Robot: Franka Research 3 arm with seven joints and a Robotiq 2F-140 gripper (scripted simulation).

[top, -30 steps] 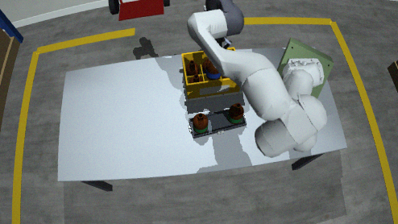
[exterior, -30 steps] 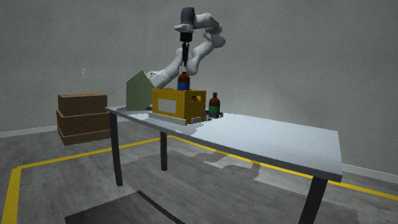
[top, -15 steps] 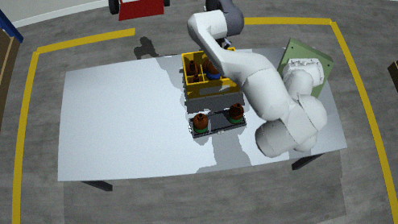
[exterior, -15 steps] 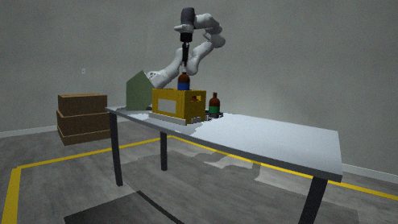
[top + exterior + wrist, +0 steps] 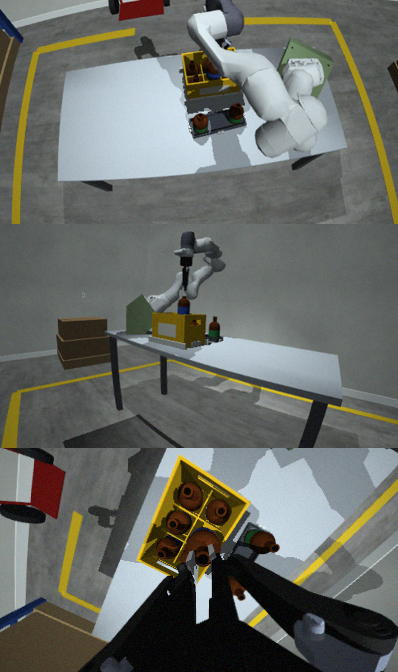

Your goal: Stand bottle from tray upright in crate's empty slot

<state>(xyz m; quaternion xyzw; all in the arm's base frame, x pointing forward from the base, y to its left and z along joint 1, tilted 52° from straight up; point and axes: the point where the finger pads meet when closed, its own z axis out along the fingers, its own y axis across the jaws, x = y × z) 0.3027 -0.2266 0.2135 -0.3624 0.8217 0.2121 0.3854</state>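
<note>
The yellow crate lies 10 mm ahead of my hand, 40 mm to the right of it and 230 mm below it. Also, from my hand: dark tray: 30 mm behind, 190 mm to the left, 300 mm below.
</note>
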